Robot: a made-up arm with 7 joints.
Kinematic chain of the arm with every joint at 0, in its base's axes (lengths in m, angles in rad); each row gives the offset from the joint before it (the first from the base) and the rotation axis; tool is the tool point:
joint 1: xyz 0 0 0.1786 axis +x
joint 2: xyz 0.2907 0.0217 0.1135 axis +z
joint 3: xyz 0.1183 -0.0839 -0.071 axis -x
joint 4: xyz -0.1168 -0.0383 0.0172 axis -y
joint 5: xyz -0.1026 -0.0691 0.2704 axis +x
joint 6: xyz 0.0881 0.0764 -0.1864 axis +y
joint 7: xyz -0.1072 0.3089 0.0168 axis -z
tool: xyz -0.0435 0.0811 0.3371
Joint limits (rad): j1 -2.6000..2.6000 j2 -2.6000..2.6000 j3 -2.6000..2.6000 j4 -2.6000..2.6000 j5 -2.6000..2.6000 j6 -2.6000..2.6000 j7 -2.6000..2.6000
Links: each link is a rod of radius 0.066 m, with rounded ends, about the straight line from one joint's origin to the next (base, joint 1, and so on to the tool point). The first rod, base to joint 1, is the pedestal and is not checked.
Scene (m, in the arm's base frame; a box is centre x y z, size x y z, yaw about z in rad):
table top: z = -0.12
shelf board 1: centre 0.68 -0.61 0 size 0.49 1.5 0.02 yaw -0.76
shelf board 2: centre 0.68 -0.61 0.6 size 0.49 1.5 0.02 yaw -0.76
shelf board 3: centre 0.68 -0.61 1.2 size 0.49 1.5 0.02 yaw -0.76
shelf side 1: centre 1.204 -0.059 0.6 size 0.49 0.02 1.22 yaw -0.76
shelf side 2: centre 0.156 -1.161 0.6 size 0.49 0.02 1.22 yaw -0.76
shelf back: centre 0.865 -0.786 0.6 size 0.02 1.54 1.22 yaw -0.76
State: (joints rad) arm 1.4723 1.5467 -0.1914 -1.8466 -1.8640 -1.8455 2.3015
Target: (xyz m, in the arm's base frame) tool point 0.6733 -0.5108 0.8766
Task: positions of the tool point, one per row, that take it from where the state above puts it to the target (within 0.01 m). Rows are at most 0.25 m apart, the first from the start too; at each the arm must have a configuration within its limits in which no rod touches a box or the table.
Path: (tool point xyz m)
1: 0.8880 -0.2157 0.3679
2: 0.8310 -0.1490 0.3923
3: 0.7671 -0.0868 0.3908
4: 0.7003 -0.0342 0.3652
5: 0.6337 0.0048 0.3186
6: 0.6538 0.0049 0.4750
7: 0.6104 -0.0286 0.6412
8: 0.5038 -0.0989 0.7851
9: 0.3473 -0.2009 0.8766
10: 0.4599 -0.2942 0.9188
11: 0.5713 -0.4002 0.9191
12: 0.6733 -0.5108 0.8766

